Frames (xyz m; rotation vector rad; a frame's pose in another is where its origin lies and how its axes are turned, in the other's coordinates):
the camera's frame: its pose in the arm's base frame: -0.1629 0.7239 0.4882 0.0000 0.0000 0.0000
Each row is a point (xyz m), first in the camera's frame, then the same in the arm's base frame.
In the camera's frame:
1: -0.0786 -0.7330 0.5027
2: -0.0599 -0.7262 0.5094
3: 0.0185 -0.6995 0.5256
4: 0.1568 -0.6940 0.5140
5: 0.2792 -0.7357 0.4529
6: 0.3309 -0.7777 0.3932
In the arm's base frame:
1: -0.2415 -0.0091 0.9909
2: -0.2228 -0.0023 0.9976
3: -0.1444 0.0244 1.0138
4: -0.0061 0.0299 1.0022
5: 0.1163 -0.0118 0.9411
6: 0.1680 -0.0538 0.8814

